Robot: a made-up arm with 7 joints. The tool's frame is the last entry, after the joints.
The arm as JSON. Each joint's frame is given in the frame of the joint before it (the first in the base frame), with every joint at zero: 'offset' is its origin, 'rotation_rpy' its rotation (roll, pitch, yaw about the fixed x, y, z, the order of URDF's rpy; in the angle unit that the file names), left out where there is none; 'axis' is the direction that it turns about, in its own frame. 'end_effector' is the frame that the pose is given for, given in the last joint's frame.
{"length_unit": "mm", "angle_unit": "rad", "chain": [
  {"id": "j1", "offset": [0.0, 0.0, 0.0], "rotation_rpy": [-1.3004, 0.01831, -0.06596], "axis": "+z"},
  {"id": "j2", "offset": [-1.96, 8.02, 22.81], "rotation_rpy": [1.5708, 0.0, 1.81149], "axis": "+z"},
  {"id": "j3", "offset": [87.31, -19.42, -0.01], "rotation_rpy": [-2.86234, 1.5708, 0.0], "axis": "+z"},
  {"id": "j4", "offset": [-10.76, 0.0, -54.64], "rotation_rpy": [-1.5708, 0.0, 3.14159], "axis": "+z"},
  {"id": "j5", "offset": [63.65, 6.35, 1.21], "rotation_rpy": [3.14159, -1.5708, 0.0], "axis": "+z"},
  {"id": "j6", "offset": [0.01, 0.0, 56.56], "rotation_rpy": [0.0, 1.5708, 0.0], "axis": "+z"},
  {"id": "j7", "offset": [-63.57, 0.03, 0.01], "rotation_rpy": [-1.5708, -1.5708, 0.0], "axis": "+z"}
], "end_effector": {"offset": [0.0, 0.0, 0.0], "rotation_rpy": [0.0, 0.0, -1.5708]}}
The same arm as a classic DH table. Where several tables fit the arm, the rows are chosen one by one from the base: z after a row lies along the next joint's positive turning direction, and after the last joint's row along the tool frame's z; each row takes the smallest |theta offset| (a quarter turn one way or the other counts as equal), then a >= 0, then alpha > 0; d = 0 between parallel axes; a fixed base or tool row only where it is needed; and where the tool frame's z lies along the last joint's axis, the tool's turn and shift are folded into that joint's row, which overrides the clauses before.
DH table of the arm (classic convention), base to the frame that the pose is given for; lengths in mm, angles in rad. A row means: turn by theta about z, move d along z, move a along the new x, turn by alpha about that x. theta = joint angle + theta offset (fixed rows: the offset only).
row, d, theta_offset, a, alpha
base (fixed), 0, -0.071, 0, -1.3004
j1, 22.8, -1.3111, -8.3, -1.5708
j2, 0, 1.2915, -5.4, 1.5708
j3, -143.9, 1.5708, 10.8, -1.5708
j4, 1.2, 1.5708, 6.3, 1.5708
j5, 120.2, 0, 0, -1.5708
j6, 0, -1.5708, 63.6, 1.5707
j7, 0, 0, 0, 0

